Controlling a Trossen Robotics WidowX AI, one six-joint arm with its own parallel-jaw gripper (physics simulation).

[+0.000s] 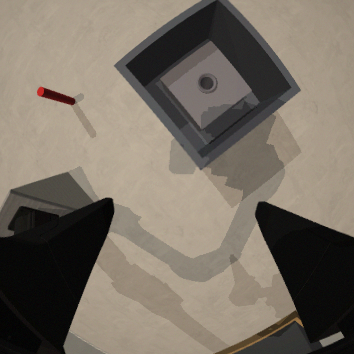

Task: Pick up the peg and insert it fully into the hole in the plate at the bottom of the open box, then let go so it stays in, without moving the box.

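Frame: origin at the arm's base, x ahead, y left, z up, level; centimetres.
Seen in the pictures: gripper, between the fingertips: (pixel 186 207); arm's base, origin of its link: (pixel 32 221).
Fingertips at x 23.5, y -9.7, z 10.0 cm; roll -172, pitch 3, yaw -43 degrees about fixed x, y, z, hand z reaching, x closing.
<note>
Pixels of each thing's top centre, then the offset from my fingertips to it. Level surfaces: height alone.
- red peg, centre of its top: (pixel 40 91) dx -8.1, dy +22.7, dz -11.4 cm
- open dark grey box, centre of its top: (pixel 211 70) dx +9.9, dy +7.1, dz -9.6 cm
- light plate, centre of its top: (pixel 206 81) dx +9.9, dy +7.1, dz -13.3 cm
- tabletop, height of its surface: dz -19.4 cm
The red peg (pixel 56 96) stands upright on the table at the upper left, seen at a slant from above, with its shadow beside it. The open dark grey box (pixel 165 118) is at the upper right, turned so a corner points toward me. At its bottom lies a light plate (pixel 228 86) with a round hole (pixel 206 83) near its middle; the hole is empty. My gripper (pixel 186 207) is wide open, with nothing between its fingers. Its fingertips appear below the box and to the right of the peg, apart from both.
A grey block-like object (pixel 52 191) with a dark recess is at the left, partly hidden behind the left finger. A dark panel with an orange-brown edge (pixel 260 336) shows at the bottom right. Shadows of the arm and box fall across the tabletop (pixel 145 175).
</note>
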